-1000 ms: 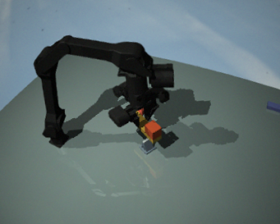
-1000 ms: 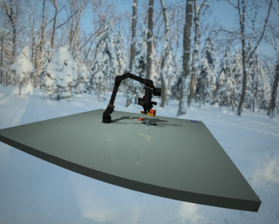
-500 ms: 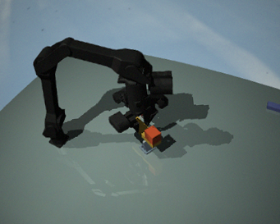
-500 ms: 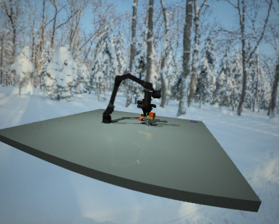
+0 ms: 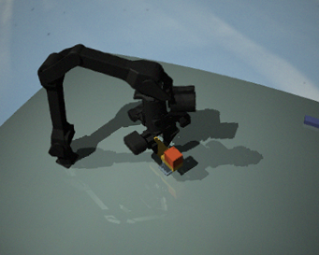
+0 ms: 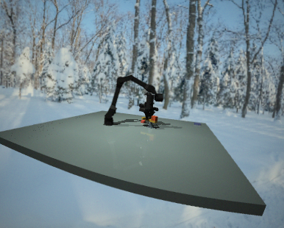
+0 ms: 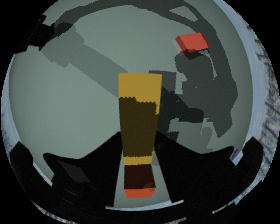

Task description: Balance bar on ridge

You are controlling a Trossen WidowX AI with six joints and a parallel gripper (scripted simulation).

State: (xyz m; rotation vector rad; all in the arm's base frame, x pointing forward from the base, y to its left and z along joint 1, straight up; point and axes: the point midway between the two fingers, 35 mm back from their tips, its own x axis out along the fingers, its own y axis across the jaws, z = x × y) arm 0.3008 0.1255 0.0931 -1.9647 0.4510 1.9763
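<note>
The bar lies 30 mm ahead of my gripper tip, 20 mm to the right of it and 10 mm above it. From my gripper tip the other things lie so: flat red block: 150 mm to the left, 80 mm behind, 50 mm below; blue block: 440 mm ahead, 370 mm to the left, 50 mm below.
</note>
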